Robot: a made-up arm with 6 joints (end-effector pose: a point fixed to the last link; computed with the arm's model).
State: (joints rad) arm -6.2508 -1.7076 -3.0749 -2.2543 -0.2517 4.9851
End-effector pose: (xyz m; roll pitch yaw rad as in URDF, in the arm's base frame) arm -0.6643 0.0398 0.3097 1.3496 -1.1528 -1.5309
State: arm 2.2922 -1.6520 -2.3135 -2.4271 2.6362 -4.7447
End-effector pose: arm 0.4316 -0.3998 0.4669 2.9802 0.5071 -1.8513
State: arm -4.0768 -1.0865 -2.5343 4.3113 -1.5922 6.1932
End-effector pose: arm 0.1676 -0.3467 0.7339 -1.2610 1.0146 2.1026
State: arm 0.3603 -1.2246 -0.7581 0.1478 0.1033 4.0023
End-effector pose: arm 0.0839 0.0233 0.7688 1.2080 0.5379 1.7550
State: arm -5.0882 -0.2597 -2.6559 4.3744 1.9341 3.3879
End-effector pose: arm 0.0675 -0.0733 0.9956 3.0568 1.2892 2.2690
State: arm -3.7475 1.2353 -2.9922 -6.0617 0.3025 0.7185
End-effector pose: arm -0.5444 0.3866 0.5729 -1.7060 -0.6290 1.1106
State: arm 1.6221 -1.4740 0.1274 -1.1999 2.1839 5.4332
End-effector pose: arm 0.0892 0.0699 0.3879 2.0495 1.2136 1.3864
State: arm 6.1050 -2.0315 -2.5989 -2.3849 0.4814 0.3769
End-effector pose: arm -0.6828 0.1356 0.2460 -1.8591 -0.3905 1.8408
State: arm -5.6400 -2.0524 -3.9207 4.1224 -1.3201 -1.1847
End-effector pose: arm -0.3106 -0.1381 -0.0142 1.6605 -0.6412 -1.9205
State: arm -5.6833 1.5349 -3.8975 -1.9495 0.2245 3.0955
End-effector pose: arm 0.4123 0.3297 0.6434 -0.7113 -0.1251 -1.4337
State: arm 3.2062 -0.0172 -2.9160 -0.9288 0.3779 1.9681
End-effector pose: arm -0.0437 -0.0254 1.0534 -0.5275 0.0314 1.0630
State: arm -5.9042 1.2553 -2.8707 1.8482 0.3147 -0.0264
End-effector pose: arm 0.6559 0.2259 0.4664 -1.4401 0.2227 -0.8580
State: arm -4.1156 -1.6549 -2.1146 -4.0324 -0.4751 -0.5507
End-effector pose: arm 0.3431 -0.3798 0.6637 0.3921 0.2781 0.8980
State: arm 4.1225 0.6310 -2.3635 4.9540 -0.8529 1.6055
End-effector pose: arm -0.2062 -0.4816 0.6875 -0.2329 -1.2749 2.0914
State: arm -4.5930 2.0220 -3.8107 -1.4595 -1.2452 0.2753
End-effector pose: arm -0.1513 0.4775 0.3278 1.3972 -0.1002 -1.7322
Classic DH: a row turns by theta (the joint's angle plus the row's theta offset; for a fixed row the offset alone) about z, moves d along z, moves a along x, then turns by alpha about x. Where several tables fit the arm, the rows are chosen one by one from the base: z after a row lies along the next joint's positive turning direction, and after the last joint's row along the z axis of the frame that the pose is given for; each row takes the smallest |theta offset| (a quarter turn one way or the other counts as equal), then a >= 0, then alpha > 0; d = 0 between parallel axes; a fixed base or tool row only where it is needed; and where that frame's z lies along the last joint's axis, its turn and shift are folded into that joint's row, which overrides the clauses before.
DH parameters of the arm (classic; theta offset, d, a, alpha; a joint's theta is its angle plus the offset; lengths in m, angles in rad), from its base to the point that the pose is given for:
joint 1: 0 0.3472 0 -1.5708
joint 2: -1.3848 0 0.278 0
joint 3: 1.3848 0 0.074 -1.5708
joint 4: 0 0.327 0 1.5708
joint 5: 0 0 0.0614 -1.5708
joint 6: 0 0.0784 0 0

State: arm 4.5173 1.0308 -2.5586 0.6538 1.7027 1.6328
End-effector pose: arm -0.0725 -0.6362 0.4332 2.9097 0.6402 2.8376
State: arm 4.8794 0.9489 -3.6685 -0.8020 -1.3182 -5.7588
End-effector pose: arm 0.1053 -0.2299 0.7828 0.9200 0.5891 1.9716
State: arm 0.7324 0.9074 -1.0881 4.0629 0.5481 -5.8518
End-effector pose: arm 0.2834 0.2672 0.0680 2.6865 0.5122 2.3590
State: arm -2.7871 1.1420 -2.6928 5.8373 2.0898 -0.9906
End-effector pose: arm -0.5877 -0.1722 0.3923 -2.9471 0.6629 -1.8454
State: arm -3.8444 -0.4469 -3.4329 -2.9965 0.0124 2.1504
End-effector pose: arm 0.2656 -0.2365 0.9067 -0.6103 0.4680 -1.6981
